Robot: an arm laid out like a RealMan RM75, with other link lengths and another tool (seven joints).
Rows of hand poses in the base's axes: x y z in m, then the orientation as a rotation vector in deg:
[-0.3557 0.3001 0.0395 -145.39 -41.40 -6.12]
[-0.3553 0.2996 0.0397 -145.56 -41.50 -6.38]
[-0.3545 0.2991 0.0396 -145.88 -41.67 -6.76]
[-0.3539 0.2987 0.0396 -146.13 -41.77 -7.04]
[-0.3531 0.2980 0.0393 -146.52 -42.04 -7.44]
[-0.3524 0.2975 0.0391 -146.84 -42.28 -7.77]
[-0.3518 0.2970 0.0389 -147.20 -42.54 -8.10]
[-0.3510 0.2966 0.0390 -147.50 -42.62 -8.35]
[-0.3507 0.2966 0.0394 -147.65 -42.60 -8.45]
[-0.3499 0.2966 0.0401 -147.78 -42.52 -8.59]
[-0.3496 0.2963 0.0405 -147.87 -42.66 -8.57]
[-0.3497 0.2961 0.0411 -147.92 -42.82 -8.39]
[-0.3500 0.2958 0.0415 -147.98 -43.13 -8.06]
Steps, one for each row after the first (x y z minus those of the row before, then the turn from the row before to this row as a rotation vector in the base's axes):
[0.0004 -0.0005 0.0002 -0.14 -0.24 -0.02]
[0.0008 -0.0005 -0.0001 -0.28 -0.36 -0.03]
[0.0006 -0.0004 0.0000 -0.21 -0.26 -0.04]
[0.0008 -0.0007 -0.0003 -0.37 -0.41 0.02]
[0.0007 -0.0005 -0.0002 -0.31 -0.34 0.03]
[0.0006 -0.0005 -0.0002 -0.35 -0.35 0.03]
[0.0008 -0.0004 0.0001 -0.26 -0.25 -0.06]
[0.0003 0.0000 0.0004 -0.12 -0.09 -0.07]
[0.0008 0.0000 0.0007 -0.08 -0.10 -0.11]
[0.0003 -0.0003 0.0004 -0.12 -0.03 0.07]
[-0.0001 -0.0002 0.0006 -0.12 0.08 0.12]
[-0.0003 -0.0003 0.0004 -0.19 0.15 0.25]

